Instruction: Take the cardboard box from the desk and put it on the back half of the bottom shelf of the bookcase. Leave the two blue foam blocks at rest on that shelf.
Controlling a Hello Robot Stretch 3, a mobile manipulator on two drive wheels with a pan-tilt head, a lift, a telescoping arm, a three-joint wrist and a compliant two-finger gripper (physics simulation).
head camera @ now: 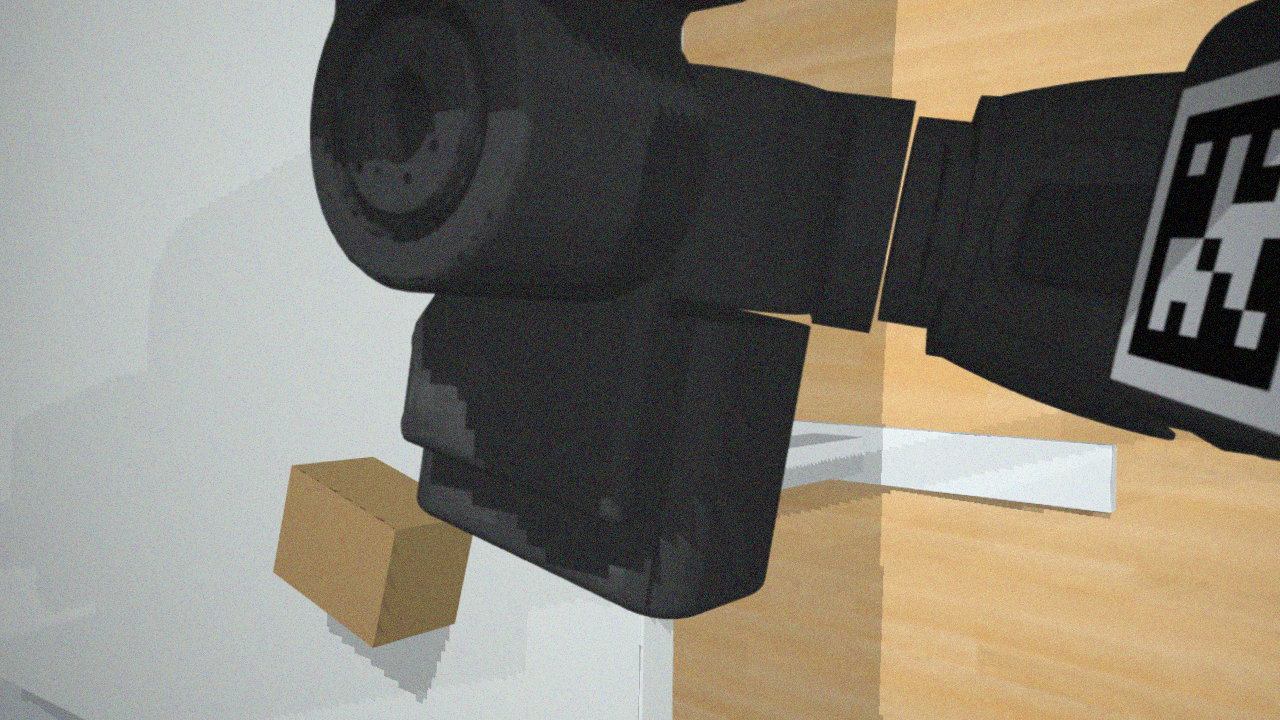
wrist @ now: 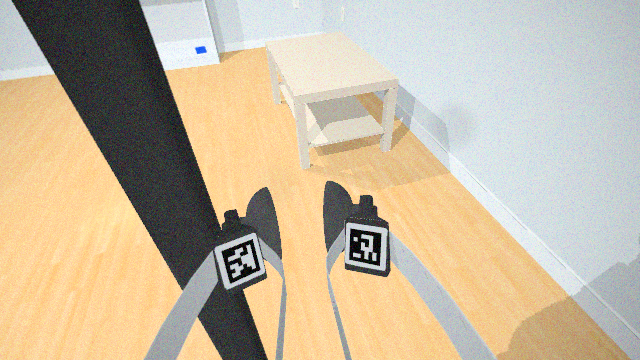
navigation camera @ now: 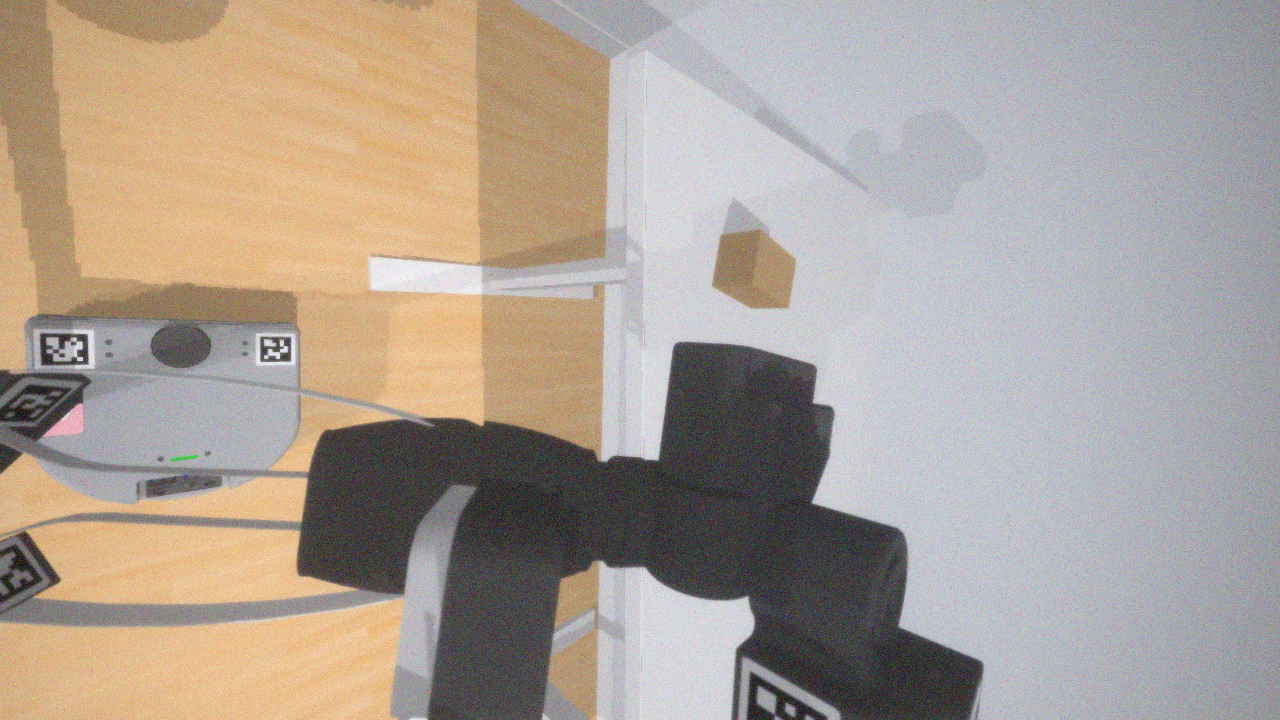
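Seen in the pictures: robot's base, origin of the base link: (navigation camera: 181,344).
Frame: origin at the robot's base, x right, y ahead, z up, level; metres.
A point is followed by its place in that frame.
The brown cardboard box (head camera: 375,546) {x 0.428, y 0.122, z 1.000 m} (navigation camera: 754,268) {x 0.417, y 0.128, z 1.000 m} stands on the white desk (head camera: 581,667) {x 0.336, y 0.169, z 0.950 m} (navigation camera: 675,179) {x 0.343, y 0.209, z 0.950 m}. In the head view, the dark wrist covers a little of its far right corner. My gripper (wrist: 300,209) {x -0.090, y 0.011, z 0.996 m} is open, its two fingertips apart with bare floor showing between them. In the navigation view, its fingers reach back over the base at the left, away from the box. The white bookcase (wrist: 192,61) is far off at the top left of the wrist view, partly hidden by a black bar. One blue foam block (wrist: 201,50) shows low in it; the second does not show.
My black wrist (head camera: 572,197) {x 0.125, y -0.012, z 1.197 m} (navigation camera: 707,528) {x 0.127, y -0.011, z 1.152 m} is over the desk's edge, beside the box. A desk leg (head camera: 1002,470) (navigation camera: 420,274) stands under the desk. A pale low table (wrist: 330,65) stands along the wall (wrist: 525,100). My base (navigation camera: 205,407) {x 0.029, y -0.104, z 0.160 m} is on the wooden floor.
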